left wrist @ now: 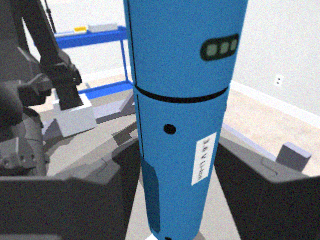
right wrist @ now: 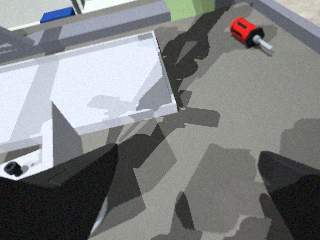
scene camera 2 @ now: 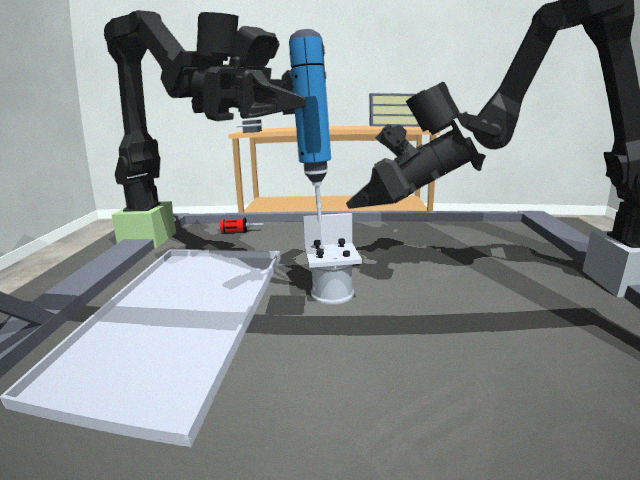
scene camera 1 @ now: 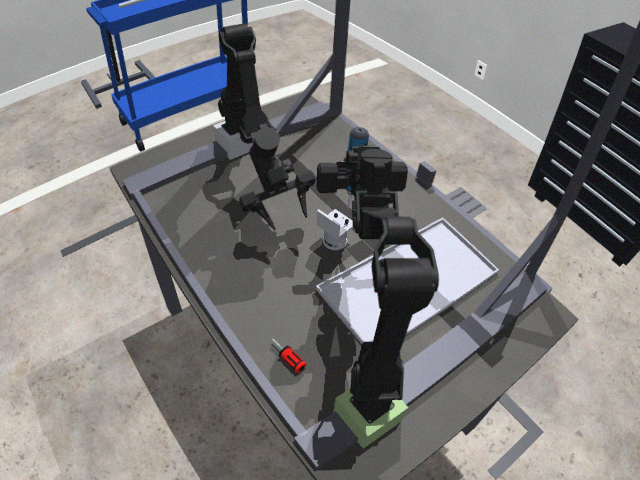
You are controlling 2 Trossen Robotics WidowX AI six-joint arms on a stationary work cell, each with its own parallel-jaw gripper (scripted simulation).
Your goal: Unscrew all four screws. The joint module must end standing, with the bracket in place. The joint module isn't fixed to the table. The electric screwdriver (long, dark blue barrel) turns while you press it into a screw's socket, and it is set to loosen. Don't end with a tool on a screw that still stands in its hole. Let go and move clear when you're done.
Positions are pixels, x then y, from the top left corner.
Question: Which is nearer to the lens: the white bracket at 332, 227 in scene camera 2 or the blue electric screwdriver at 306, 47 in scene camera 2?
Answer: The blue electric screwdriver.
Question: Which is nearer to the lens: the joint module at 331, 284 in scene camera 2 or the blue electric screwdriver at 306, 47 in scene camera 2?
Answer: The blue electric screwdriver.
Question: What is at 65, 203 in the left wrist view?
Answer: My left gripper.
